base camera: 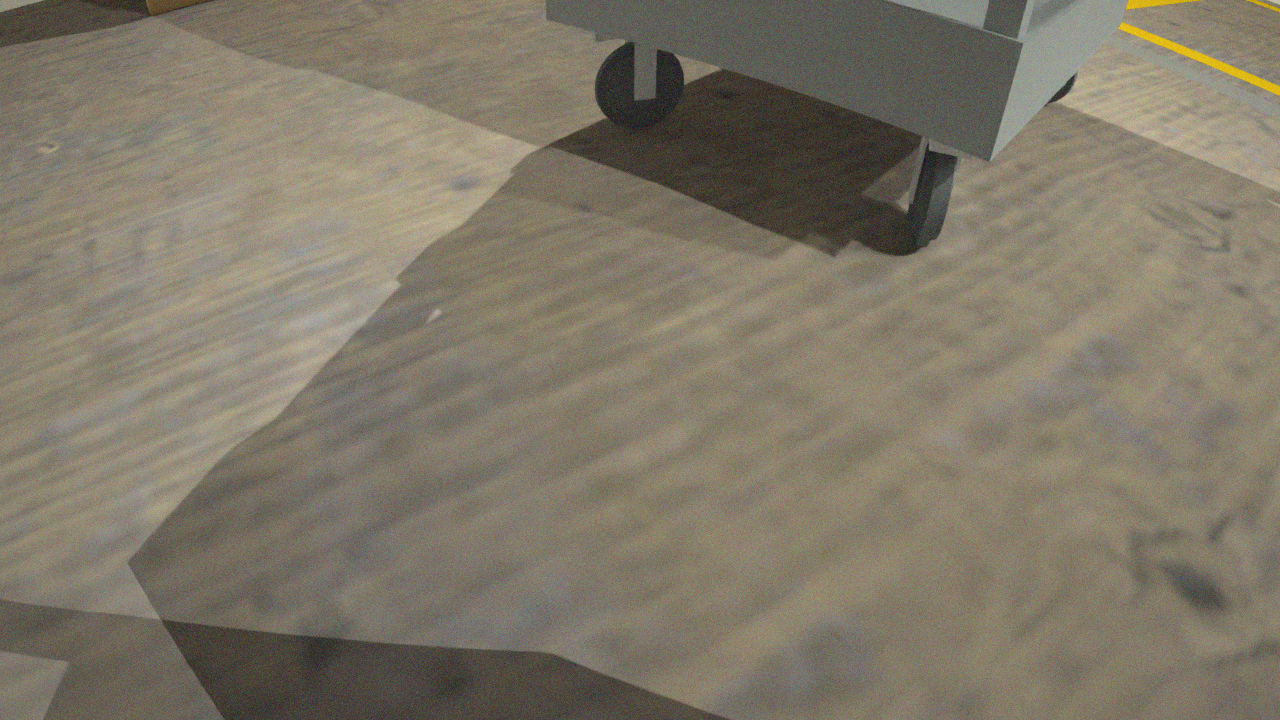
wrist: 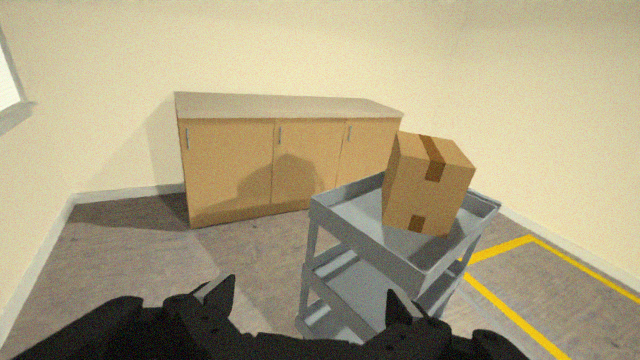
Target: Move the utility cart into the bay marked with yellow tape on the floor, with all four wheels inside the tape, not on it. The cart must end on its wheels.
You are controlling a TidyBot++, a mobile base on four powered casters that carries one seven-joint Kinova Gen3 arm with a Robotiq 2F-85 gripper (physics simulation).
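Frame: origin at the arm's base, x ahead, y left, z up, level; metres.
Seen in the pictures: gripper, fingertip midpoint: (wrist: 309,298).
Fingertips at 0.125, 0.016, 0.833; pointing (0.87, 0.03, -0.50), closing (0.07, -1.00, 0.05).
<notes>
A point is followed by its place in that frame, as x, y, z.
The grey utility cart (base camera: 787,71) @[0.674, -0.126, -0.252] (wrist: 367,255) @[0.674, -0.125, 0.401] stands upright on its wheels, with three shelves, ahead and to the right. In the base camera view its lower shelf and three dark wheels show. A cardboard box (wrist: 427,185) @[0.852, -0.296, 0.587] sits on its top shelf. The bay's yellow tape (base camera: 1199,59) @[1.396, -1.130, -0.396] (wrist: 515,312) @[1.311, -1.250, -0.394] lies on the floor at the right, beyond the cart; the cart hides part of it, and the wheels that show are outside the tape. My gripper (wrist: 309,298) @[0.125, 0.016, 0.833] is open and empty at the bottom of the wrist view, apart from the cart, whose near side shows behind the right finger.
A long wooden cabinet (wrist: 230,170) @[1.664, 0.749, 0.092] with a grey top stands against the back wall, left of the cart. Cream walls (wrist: 300,45) @[2.599, 0.497, 0.930] with a pale baseboard close off the back and the right side, the right wall running close beside the taped bay. Part of a window shows at far left.
</notes>
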